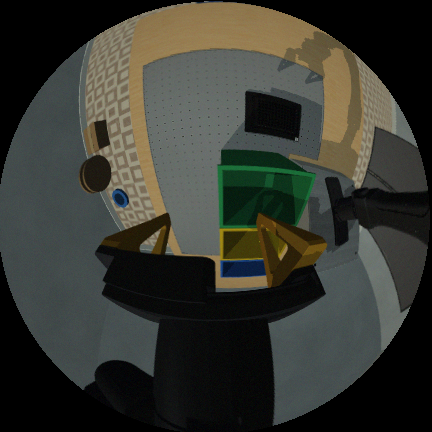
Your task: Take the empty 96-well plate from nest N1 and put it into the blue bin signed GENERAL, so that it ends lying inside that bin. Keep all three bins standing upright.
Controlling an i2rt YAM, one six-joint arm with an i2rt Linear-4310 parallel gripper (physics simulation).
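Frame: origin at the arm's base, x ahead, y left, z up, level; centimetres.
Where they show: gripper, fingertip midpoint: (213, 217); arm's base at its link origin: (337, 210).
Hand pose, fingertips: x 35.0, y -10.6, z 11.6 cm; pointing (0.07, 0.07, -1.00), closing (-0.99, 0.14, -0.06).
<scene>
Things, the pixels of their top centre, and the offset from my fingertips. "spot": a spot on its surface instead. Level surfaces: height alone.
- dark rectangular plate at its top centre: (276, 114) dx -16.7, dy -12.0, dz -23.9 cm
- blue bin at its top centre: (247, 269) dx -6.4, dy +30.7, dz -8.5 cm
- green bin at its top centre: (267, 201) dx -8.8, dy +4.5, dz -8.5 cm
- yellow bin at a spot on its surface: (221, 245) spot: dx +0.8, dy +16.3, dz -8.6 cm
- grey board at its surface level: dz -26.5 cm
A dark rectangular plate (272, 116) with a fine grid of wells lies on the grey perforated board, right of its middle; the nest under it cannot be told apart, and no N1 mark is readable. The blue bin (243, 276) stands upright at the near end of a row of three bins, partly hidden by the right finger; its sign does not show. My gripper (213, 217) is open, with nothing between its bronze fingers. The plate is well beyond the fingertips.
The green bin (219, 200) and the yellow bin (221, 245) stand upright between the plate and the blue bin. The grey board (185, 150) lies on a wooden table (200, 30). A black arm-like object (385, 206) is at the right. A round brown object (96, 173) and a blue ring (114, 196) are at the left.
</scene>
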